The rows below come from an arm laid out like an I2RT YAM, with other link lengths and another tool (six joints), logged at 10 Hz.
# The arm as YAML. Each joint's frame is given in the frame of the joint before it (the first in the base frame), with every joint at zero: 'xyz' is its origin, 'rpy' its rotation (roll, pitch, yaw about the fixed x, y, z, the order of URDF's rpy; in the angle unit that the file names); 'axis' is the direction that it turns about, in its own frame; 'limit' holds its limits. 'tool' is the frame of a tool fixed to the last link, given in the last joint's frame.
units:
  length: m
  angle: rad
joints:
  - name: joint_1
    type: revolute
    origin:
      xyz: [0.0, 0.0, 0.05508]
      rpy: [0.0, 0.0, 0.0]
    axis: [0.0, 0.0, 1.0]
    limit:
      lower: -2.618
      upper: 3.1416
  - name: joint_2
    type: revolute
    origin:
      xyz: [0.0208, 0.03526, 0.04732]
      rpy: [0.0, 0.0, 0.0]
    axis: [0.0, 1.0, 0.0]
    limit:
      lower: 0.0
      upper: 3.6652
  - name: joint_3
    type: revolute
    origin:
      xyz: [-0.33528, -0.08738, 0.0]
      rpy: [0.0, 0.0, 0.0]
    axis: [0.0, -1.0, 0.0]
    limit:
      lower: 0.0
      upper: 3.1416
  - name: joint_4
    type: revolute
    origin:
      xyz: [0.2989, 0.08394, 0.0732]
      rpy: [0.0, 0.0, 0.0]
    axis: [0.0, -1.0, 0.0]
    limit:
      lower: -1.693
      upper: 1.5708
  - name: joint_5
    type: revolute
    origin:
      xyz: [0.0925, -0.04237, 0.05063]
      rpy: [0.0, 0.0, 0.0]
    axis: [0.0, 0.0, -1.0]
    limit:
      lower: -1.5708
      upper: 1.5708
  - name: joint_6
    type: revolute
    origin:
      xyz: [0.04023, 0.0, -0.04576]
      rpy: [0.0, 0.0, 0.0]
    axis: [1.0, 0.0, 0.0]
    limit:
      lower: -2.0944
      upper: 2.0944
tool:
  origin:
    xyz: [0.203, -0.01, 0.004]
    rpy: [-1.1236, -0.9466, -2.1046]
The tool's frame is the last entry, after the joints.
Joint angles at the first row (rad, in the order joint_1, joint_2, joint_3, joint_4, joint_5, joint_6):
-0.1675, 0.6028, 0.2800, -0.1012, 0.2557, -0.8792
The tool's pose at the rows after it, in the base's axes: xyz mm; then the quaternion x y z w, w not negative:
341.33, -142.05, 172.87, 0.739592, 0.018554, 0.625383, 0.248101
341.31, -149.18, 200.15, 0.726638, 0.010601, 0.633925, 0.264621
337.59, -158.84, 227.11, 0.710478, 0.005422, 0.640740, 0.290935
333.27, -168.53, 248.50, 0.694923, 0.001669, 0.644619, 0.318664
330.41, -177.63, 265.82, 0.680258, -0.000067, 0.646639, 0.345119
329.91, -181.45, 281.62, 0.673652, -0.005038, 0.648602, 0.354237
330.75, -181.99, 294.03, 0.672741, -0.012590, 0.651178, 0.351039
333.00, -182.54, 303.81, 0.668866, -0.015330, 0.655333, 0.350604
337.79, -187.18, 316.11, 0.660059, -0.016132, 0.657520, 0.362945
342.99, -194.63, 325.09, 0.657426, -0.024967, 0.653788, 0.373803
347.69, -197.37, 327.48, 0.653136, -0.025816, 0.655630, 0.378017
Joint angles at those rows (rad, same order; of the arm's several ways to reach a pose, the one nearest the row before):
-0.1683, 0.6128, 0.3288, -0.1039, 0.2880, -0.8715
-0.1674, 0.6088, 0.3768, -0.1185, 0.3200, -0.8751
-0.1666, 0.5972, 0.4118, -0.1181, 0.3666, -0.8963
-0.1659, 0.5907, 0.4309, -0.0982, 0.4149, -0.9245
-0.1676, 0.5938, 0.4400, -0.0601, 0.4567, -0.9582
-0.1669, 0.6040, 0.4730, -0.0645, 0.4758, -0.9628
-0.1667, 0.6160, 0.5151, -0.0950, 0.4773, -0.9454
-0.1681, 0.6280, 0.5381, -0.0954, 0.4755, -0.9419
-0.1673, 0.6577, 0.5542, -0.0554, 0.4953, -0.9597
-0.1695, 0.7011, 0.5833, -0.0362, 0.5221, -0.9591
-0.1733, 0.7226, 0.5818, -0.0001, 0.5246, -0.9659

